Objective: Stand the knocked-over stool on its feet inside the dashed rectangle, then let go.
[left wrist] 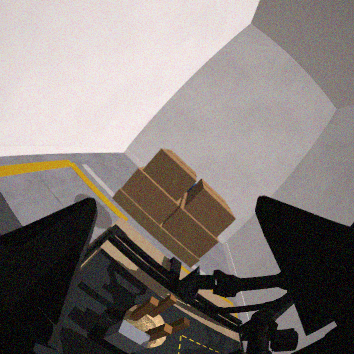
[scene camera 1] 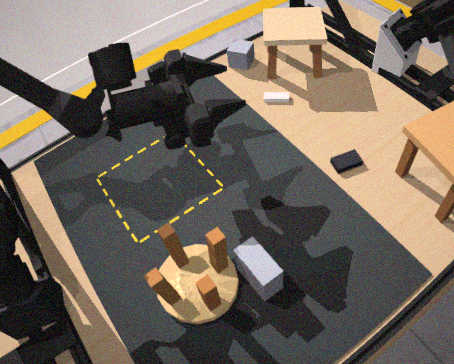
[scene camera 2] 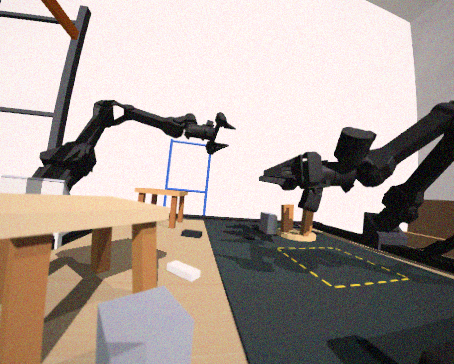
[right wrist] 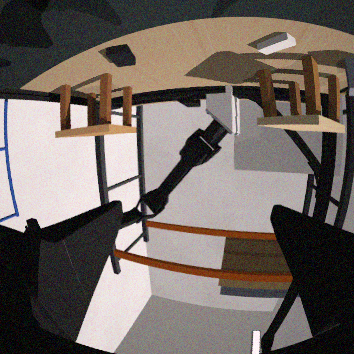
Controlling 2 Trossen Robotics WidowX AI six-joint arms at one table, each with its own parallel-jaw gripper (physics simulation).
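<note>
The stool, with a round pale wooden seat and brown legs, lies upside down on the dark mat, legs pointing up. It is outside the yellow dashed rectangle, near one of its corners. My right gripper is open and empty, in the air past the rectangle's far side in scene camera 1, away from the stool. My left gripper is open and empty, high in the air; it does not show in scene camera 1.
A grey block stands close beside the stool. Two small square-topped tables, a grey cube, a white block and a black block are on the wood beyond the mat.
</note>
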